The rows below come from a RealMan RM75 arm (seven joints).
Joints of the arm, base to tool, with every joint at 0 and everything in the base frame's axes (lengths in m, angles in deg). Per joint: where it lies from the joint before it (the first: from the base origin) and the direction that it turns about. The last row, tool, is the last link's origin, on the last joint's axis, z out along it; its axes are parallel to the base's.
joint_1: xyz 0 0 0.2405 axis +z
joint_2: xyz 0 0 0 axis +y
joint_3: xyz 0 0 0.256 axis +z
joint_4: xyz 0 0 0 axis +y
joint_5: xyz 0 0 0.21 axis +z
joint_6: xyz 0 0 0 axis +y
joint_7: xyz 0 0 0.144 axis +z
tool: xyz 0 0 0
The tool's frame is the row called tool.
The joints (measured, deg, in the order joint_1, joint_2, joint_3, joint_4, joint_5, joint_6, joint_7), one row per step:
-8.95, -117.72, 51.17, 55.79, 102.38, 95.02, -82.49
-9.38, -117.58, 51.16, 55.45, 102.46, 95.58, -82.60
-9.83, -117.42, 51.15, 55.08, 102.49, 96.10, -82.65
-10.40, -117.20, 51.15, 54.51, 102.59, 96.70, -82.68
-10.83, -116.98, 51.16, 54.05, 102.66, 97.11, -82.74
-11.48, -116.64, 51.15, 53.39, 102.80, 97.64, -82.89
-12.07, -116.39, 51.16, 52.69, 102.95, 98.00, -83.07
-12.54, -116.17, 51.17, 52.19, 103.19, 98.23, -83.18
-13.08, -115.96, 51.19, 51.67, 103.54, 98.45, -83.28
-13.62, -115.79, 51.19, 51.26, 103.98, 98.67, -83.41
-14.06, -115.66, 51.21, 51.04, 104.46, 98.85, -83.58
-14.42, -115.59, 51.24, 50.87, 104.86, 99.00, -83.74
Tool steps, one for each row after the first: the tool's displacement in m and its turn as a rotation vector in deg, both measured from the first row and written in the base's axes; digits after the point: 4 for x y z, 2 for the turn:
0.0015, 0.0006, -0.0003, -0.61, -0.29, -0.38
0.0030, 0.0014, -0.0004, -1.16, -0.58, -0.80
0.0044, 0.0023, -0.0008, -1.89, -0.89, -1.25
0.0052, 0.0030, -0.0008, -2.43, -1.08, -1.51
0.0063, 0.0044, -0.0006, -3.19, -1.30, -1.82
0.0071, 0.0056, -0.0011, -3.89, -1.56, -1.94
0.0075, 0.0066, -0.0013, -4.45, -1.57, -2.04
0.0081, 0.0079, -0.0018, -5.08, -1.51, -2.18
0.0088, 0.0092, -0.0024, -5.73, -1.37, -2.34
0.0094, 0.0102, -0.0028, -6.32, -1.13, -2.48
0.0100, 0.0111, -0.0033, -6.83, -0.95, -2.58

